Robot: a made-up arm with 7 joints.
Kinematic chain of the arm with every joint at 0, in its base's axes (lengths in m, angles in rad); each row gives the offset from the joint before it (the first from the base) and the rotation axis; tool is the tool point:
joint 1: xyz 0 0.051 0 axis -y
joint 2: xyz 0 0.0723 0 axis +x
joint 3: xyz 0 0 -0.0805 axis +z
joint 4: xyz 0 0 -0.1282 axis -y
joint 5: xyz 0 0 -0.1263 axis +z
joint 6: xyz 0 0 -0.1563 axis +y
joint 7: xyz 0 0 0 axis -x
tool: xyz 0 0 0
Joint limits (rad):
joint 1: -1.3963..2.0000
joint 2: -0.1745..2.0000
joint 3: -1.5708..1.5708
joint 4: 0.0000..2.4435
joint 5: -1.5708..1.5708
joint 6: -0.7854..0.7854
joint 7: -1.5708..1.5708
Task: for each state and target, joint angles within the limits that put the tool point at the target. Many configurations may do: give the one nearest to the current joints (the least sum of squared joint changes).
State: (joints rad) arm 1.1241 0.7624 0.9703 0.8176 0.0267 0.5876 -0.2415
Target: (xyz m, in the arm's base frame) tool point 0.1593 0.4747 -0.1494
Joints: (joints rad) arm 0.6731 0.3485 1.4489 1.1539 0.0267 0.5876 -0.2415
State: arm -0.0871 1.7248 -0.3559 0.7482 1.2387 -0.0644 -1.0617
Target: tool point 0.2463 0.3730 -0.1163
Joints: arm -0.1298 1.6707 -0.3944 1.4593 1.2387 -0.0644 -1.0617
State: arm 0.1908 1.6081 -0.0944 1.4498 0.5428 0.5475 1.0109
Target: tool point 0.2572 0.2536 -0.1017
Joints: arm -0.0287 1.4963 -0.3136 1.8275 0.5428 0.5475 1.0109
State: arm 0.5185 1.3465 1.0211 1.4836 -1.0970 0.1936 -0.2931
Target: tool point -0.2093 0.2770 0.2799
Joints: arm 0.8433 1.9225 1.3163 1.3801 -1.0970 0.1936 -0.2931
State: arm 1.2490 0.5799 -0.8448 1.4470 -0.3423 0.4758 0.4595
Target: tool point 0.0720 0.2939 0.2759
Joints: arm 1.5235 1.0579 0.1157 1.6813 -0.3423 0.4758 0.4595
